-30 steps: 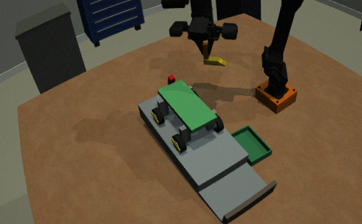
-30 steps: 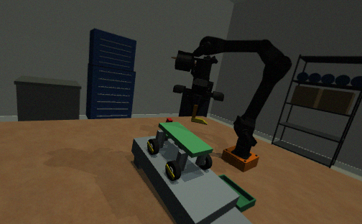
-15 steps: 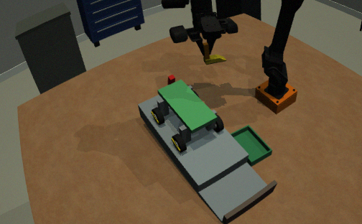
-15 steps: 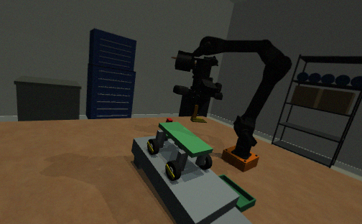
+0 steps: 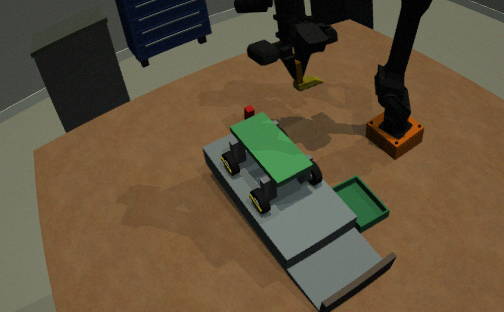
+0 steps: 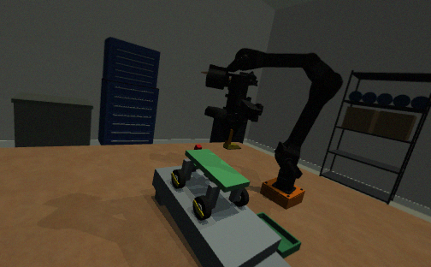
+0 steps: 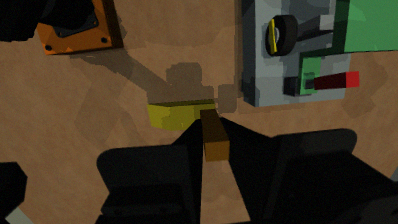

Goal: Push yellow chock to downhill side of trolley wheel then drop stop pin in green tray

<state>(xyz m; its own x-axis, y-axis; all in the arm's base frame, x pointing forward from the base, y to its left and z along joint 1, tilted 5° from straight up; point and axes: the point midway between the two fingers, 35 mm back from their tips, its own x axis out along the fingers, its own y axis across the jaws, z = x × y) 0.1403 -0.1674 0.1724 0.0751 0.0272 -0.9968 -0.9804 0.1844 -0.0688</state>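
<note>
Right now the red-headed stop pin is 130 mm ahead of my gripper tip, 40 mm below it and 10 mm to the right of it. From my gripper tip the other things lie so: trolley: 170 mm ahead, 90 mm to the left, 60 mm below; then yellow chock: 20 mm behind, 10 mm below; then grey ramp: 170 mm ahead, 130 mm below, 100 mm to the left.
</note>
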